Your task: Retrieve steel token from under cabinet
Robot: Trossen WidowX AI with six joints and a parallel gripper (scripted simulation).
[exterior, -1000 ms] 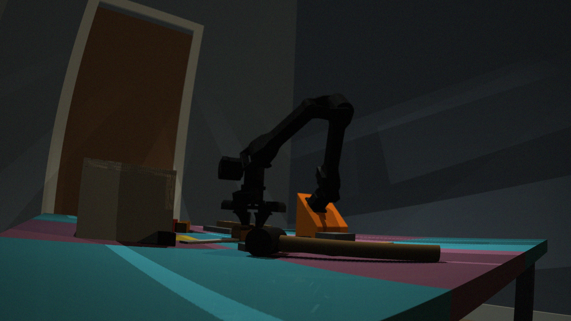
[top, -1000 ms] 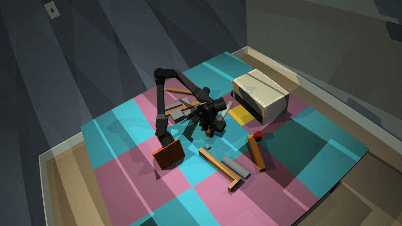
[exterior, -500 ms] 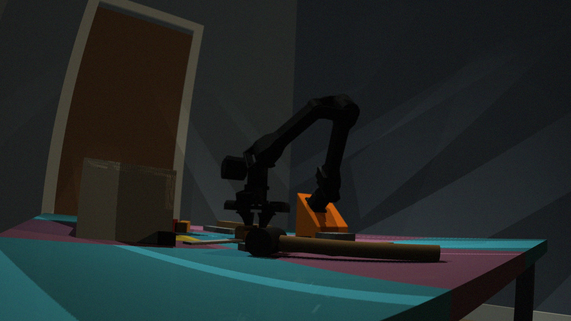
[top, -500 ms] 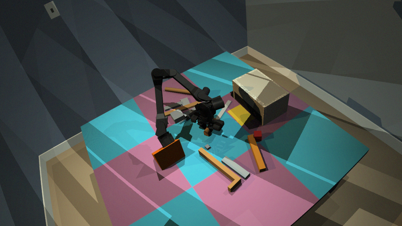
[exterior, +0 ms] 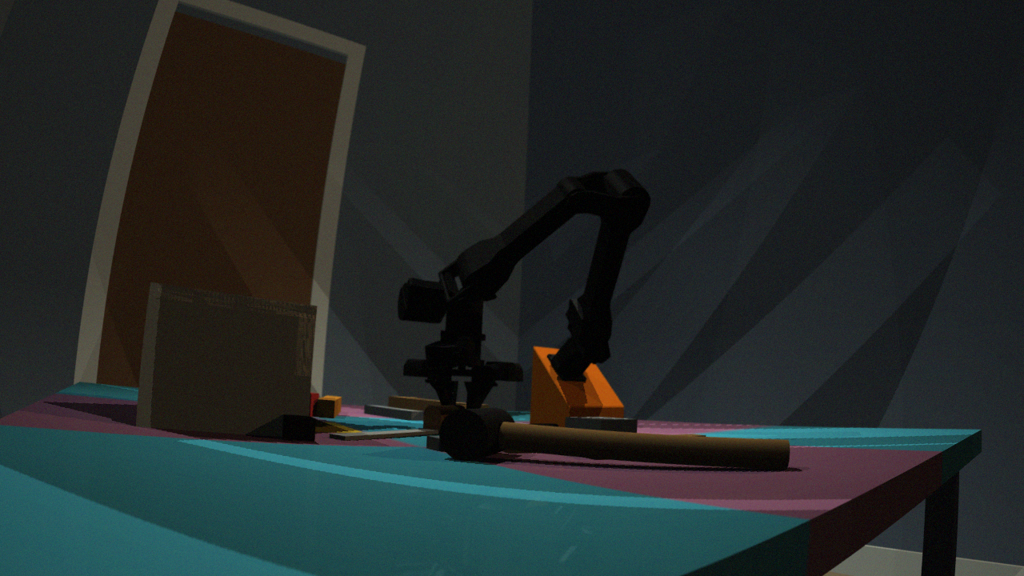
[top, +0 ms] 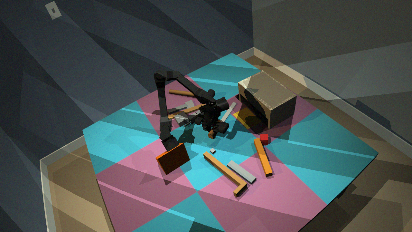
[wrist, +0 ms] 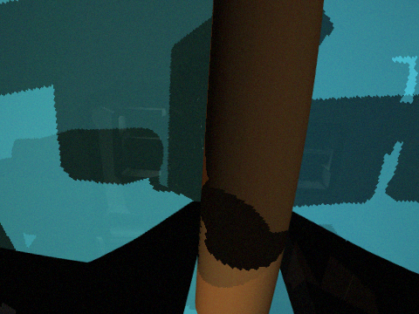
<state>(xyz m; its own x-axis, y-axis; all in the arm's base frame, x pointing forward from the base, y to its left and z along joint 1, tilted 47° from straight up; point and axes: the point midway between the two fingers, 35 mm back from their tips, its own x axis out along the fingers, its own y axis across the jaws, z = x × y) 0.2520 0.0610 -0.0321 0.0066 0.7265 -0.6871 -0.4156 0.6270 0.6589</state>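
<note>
Right now my gripper tip is 170 mm to the right of the screwdriver and 30 mm past it. Also, from my gripper tip: long wooden stick 270 mm to the left, 40 mm behind; then small grey cube 90 mm to the right, 70 mm behind; then grey block 220 mm to the left, 80 mm behind, 10 mm above.
</note>
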